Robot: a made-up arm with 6 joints. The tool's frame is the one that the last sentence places.
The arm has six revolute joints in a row. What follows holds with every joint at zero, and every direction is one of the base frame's. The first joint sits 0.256 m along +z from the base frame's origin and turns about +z. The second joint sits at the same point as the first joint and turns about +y. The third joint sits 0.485 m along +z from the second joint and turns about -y. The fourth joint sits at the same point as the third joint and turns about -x. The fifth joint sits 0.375 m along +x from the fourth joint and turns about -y. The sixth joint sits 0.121 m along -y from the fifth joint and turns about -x. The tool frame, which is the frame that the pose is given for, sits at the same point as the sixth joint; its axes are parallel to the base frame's.
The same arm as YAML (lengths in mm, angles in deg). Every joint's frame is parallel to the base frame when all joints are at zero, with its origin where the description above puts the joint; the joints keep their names.
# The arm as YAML. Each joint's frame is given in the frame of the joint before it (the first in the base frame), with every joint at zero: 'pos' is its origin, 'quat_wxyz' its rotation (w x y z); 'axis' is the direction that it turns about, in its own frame. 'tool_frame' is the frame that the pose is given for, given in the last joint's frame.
length_unit: mm
angle_unit: deg
joints:
  - joint: joint 1
    pos: [0.0, 0.0, 256.0]
    quat_wxyz: [1.0, 0.0, 0.0, 0.0]
    axis: [0.0, 0.0, 1.0]
  - joint: joint 2
    pos: [0.0, 0.0, 0.0]
    quat_wxyz: [1.0, 0.0, 0.0, 0.0]
    axis: [0.0, 1.0, 0.0]
  - joint: joint 3
    pos: [0.0, 0.0, 485.0]
    quat_wxyz: [1.0, 0.0, 0.0, 0.0]
    axis: [0.0, -1.0, 0.0]
  - joint: joint 4
    pos: [0.0, 0.0, 0.0]
    quat_wxyz: [1.0, 0.0, 0.0, 0.0]
    axis: [-1.0, 0.0, 0.0]
  - joint: joint 5
    pos: [375.0, 0.0, 0.0]
    quat_wxyz: [1.0, 0.0, 0.0, 0.0]
    axis: [0.0, -1.0, 0.0]
  - joint: joint 6
    pos: [0.0, -121.0, 0.0]
    quat_wxyz: [1.0, 0.0, 0.0, 0.0]
    axis: [-1.0, 0.0, 0.0]
tool_frame:
  pos: [0.0, 0.0, 0.0]
  quat_wxyz: [1.0, 0.0, 0.0, 0.0]

